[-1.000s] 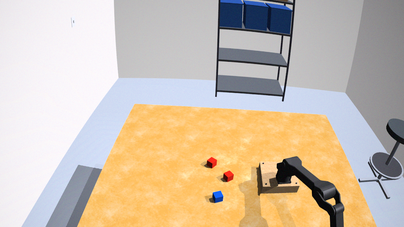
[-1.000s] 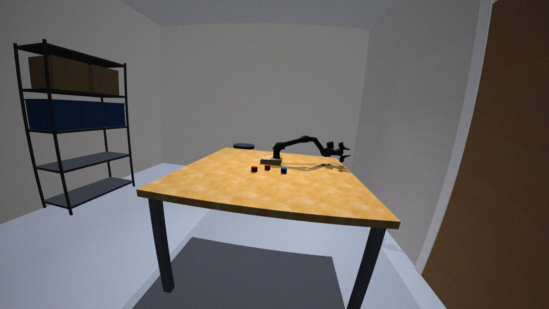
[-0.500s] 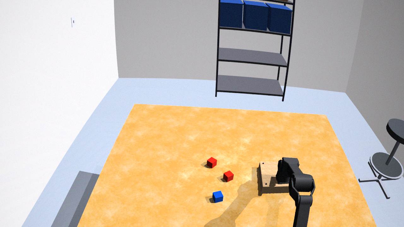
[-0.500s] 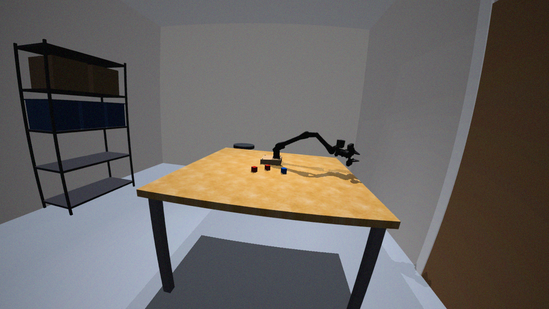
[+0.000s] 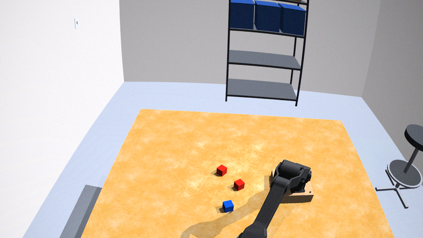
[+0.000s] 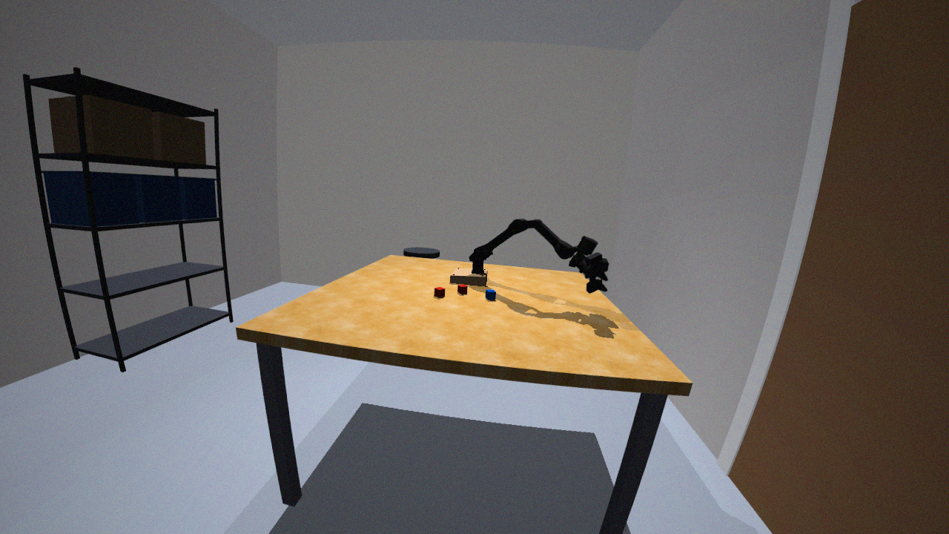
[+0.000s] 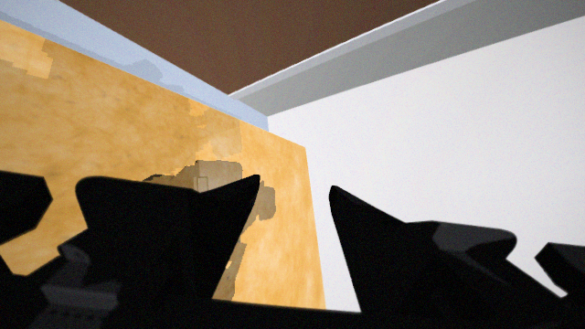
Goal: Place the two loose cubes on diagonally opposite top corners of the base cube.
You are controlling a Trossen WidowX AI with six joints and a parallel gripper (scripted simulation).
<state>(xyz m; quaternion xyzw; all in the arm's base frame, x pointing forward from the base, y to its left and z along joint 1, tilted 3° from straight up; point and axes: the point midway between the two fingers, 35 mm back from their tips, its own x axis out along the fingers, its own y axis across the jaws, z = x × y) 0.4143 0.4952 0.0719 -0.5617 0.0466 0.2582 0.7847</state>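
My gripper tip is 44 cm to the left of the blue cube, 15 cm past it and 12 cm above it.
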